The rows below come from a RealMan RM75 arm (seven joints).
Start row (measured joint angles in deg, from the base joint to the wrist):
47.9, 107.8, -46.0, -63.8, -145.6, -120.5, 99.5
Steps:
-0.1, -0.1, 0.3, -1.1, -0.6, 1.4, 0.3
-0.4, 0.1, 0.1, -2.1, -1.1, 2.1, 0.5
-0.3, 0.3, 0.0, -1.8, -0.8, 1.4, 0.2
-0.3, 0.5, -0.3, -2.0, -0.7, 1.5, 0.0
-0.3, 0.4, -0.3, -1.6, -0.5, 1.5, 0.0
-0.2, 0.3, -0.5, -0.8, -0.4, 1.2, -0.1
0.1, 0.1, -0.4, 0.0, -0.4, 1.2, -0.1
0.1, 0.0, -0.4, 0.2, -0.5, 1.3, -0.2
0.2, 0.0, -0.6, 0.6, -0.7, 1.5, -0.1
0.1, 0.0, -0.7, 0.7, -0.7, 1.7, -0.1
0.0, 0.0, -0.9, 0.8, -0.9, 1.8, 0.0
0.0, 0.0, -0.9, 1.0, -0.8, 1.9, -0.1
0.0, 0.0, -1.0, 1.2, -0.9, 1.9, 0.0
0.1, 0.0, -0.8, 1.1, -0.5, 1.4, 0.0
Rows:
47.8, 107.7, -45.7, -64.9, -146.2, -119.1, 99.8
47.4, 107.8, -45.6, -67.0, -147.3, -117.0, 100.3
47.1, 108.1, -45.6, -68.8, -148.1, -115.6, 100.5
46.8, 108.6, -45.9, -70.8, -148.8, -114.1, 100.5
46.5, 109.0, -46.2, -72.4, -149.3, -112.6, 100.5
46.3, 109.3, -46.7, -73.2, -149.7, -111.4, 100.4
46.4, 109.4, -47.1, -73.2, -150.1, -110.2, 100.3
46.5, 109.4, -47.5, -73.0, -150.6, -108.9, 100.1
46.7, 109.4, -48.1, -72.4, -151.3, -107.4, 100.0
46.8, 109.4, -48.8, -71.7, -152.0, -105.7, 99.9
46.8, 109.4, -49.7, -70.9, -152.9, -103.9, 99.9
46.8, 109.4, -50.6, -69.9, -153.7, -102.0, 99.8
46.8, 109.4, -51.6, -68.7, -154.6, -100.1, 99.8
46.9, 109.4, -52.4, -67.6, -155.1, -98.7, 99.8

